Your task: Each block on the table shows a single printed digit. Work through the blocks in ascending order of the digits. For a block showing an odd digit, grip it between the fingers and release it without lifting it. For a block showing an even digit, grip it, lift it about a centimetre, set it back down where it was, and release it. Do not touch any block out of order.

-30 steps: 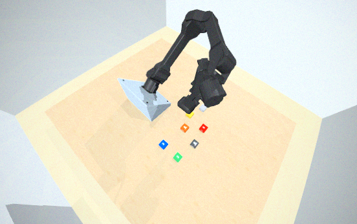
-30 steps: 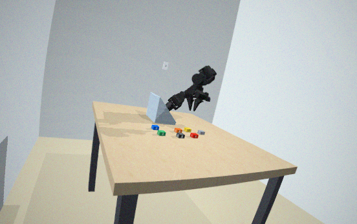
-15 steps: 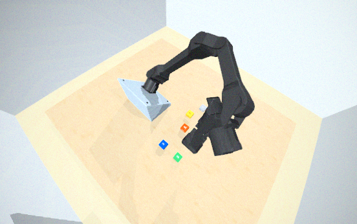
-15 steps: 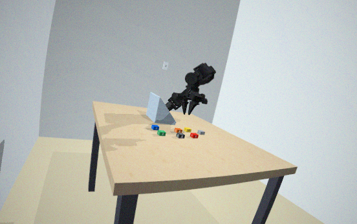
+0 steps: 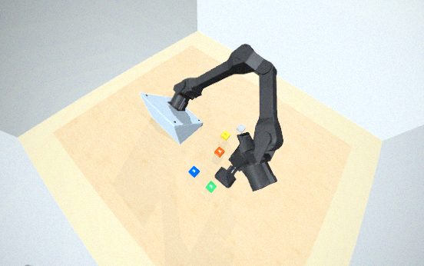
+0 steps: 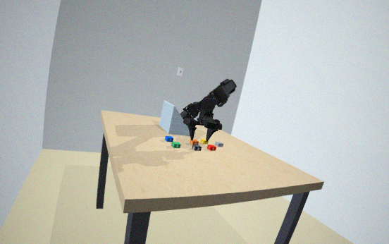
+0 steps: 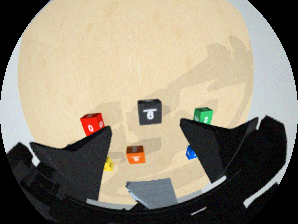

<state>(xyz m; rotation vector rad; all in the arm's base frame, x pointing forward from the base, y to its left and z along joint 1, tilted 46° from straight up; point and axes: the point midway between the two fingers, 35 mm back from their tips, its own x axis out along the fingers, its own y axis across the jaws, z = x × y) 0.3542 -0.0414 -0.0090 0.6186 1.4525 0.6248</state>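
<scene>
The dark grey block is 1 cm to the right of my gripper tip and 3 cm below it. From my gripper tip the other things lie so: orange block 8 cm behind, 2 cm to the left, 3 cm below; red block 1 cm behind, 9 cm to the left, 3 cm below; green block 2 cm behind, 11 cm to the right, 3 cm below.
</scene>
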